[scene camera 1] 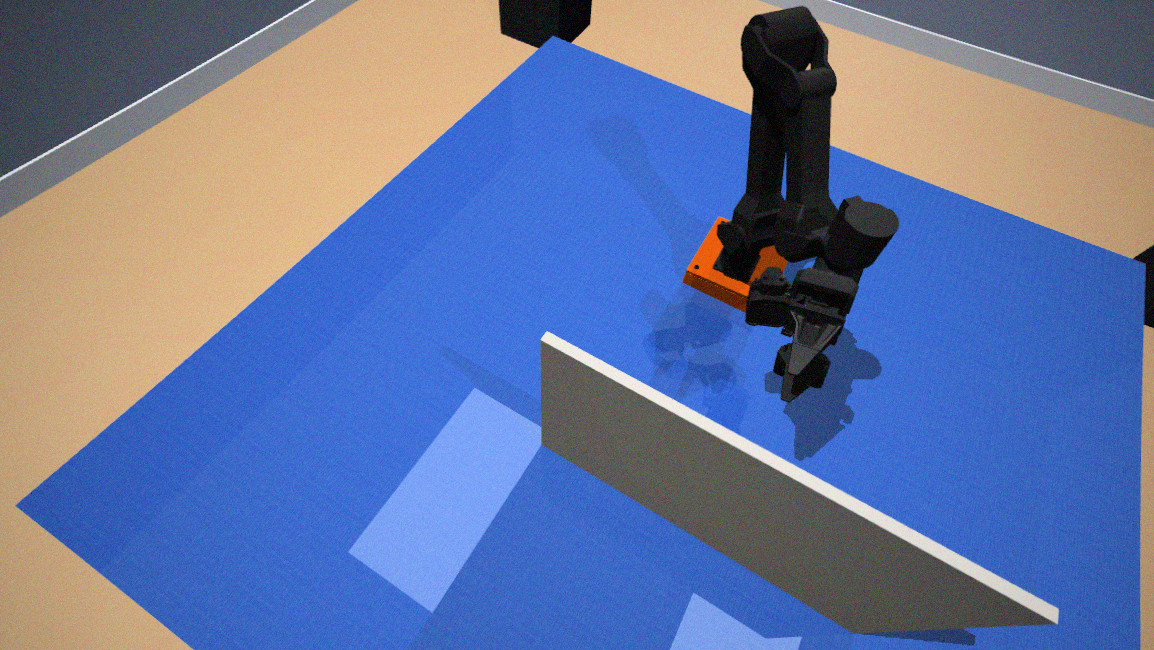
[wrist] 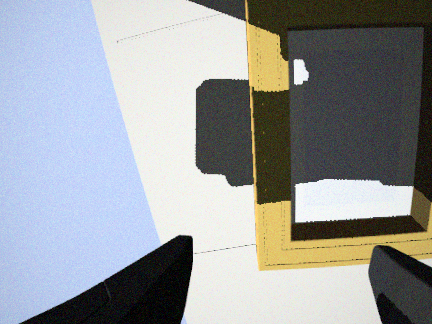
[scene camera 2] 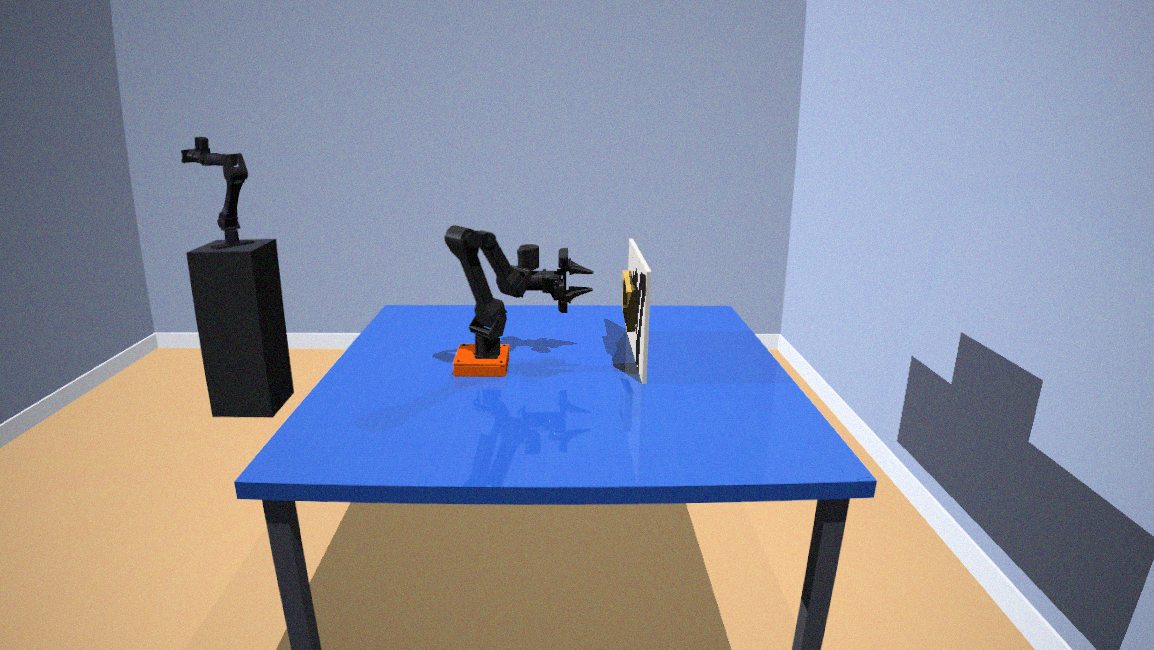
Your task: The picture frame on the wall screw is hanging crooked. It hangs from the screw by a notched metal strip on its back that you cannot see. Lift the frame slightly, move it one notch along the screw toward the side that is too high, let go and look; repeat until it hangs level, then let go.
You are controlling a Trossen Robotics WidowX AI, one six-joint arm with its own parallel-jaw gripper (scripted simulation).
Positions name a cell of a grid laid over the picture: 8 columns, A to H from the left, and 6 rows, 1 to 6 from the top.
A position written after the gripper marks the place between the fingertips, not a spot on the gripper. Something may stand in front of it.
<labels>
gripper: scene camera 1 F4; wrist F5; scene camera 2 E3
picture frame: wrist G2; scene camera 2 E3; not seen in scene camera 1 (hidden by a wall panel)
</labels>
